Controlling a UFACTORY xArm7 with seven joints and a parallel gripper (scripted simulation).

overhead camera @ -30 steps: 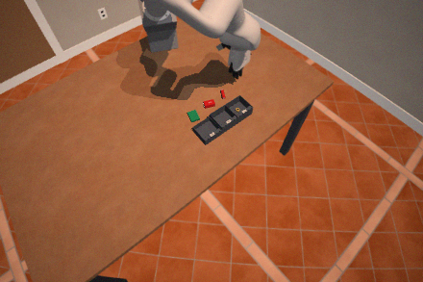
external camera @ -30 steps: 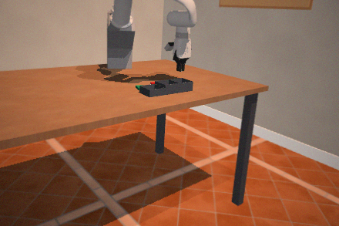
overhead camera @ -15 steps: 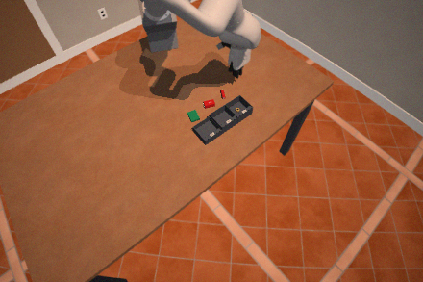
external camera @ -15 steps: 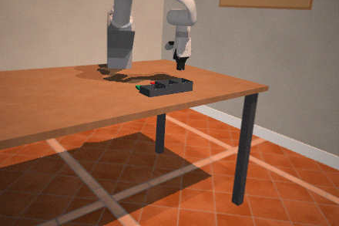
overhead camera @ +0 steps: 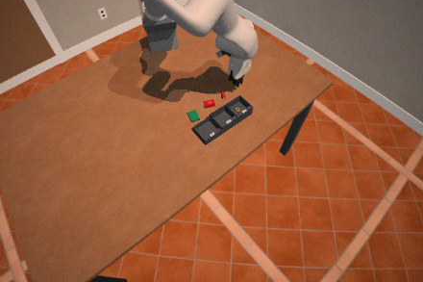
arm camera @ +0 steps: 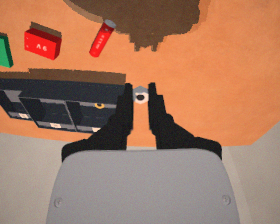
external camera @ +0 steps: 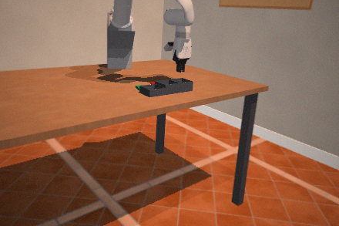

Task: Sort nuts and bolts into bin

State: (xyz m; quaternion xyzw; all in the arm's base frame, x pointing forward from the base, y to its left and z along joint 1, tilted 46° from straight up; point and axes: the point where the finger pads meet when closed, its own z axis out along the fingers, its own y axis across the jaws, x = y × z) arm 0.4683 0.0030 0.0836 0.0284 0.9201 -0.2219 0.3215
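Now: hand 50 mm short of the brass nut, 90 mm to the left of it and 80 mm above it. Also, from my hand: silver nut (20 mm below); red cylinder (50 mm behind, 40 mm to the right, 80 mm below); red block (80 mm behind, 120 mm to the right, 80 mm below).
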